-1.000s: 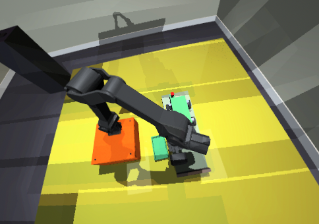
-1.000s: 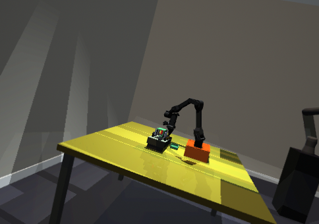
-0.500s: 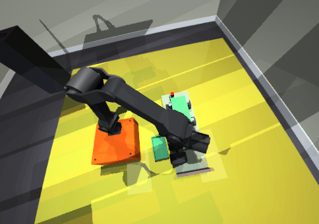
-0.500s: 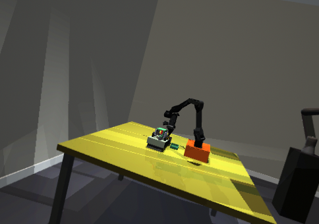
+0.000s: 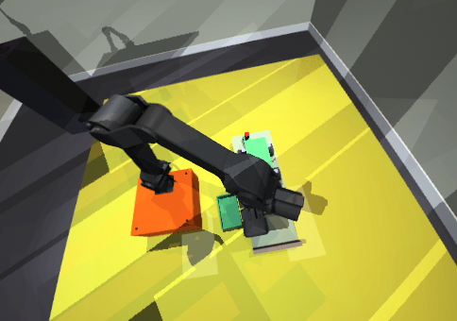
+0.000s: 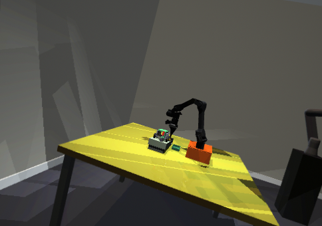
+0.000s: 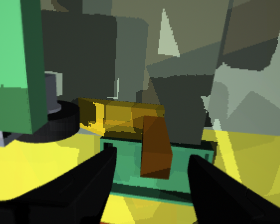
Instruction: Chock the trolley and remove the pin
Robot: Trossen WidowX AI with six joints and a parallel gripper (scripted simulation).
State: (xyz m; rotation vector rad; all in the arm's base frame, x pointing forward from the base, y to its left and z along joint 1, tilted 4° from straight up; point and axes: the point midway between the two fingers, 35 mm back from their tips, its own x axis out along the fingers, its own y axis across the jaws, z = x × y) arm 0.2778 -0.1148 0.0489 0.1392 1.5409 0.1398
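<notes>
Now: gripper tip 30 mm above the yellow chock and 20 mm to the right of it. Round my gripper tip: trolley (120 mm to the left, 60 mm ahead); green tray (120 mm below, 80 mm behind); red-headed stop pin (220 mm to the left, 40 mm ahead, 20 mm above).
</notes>
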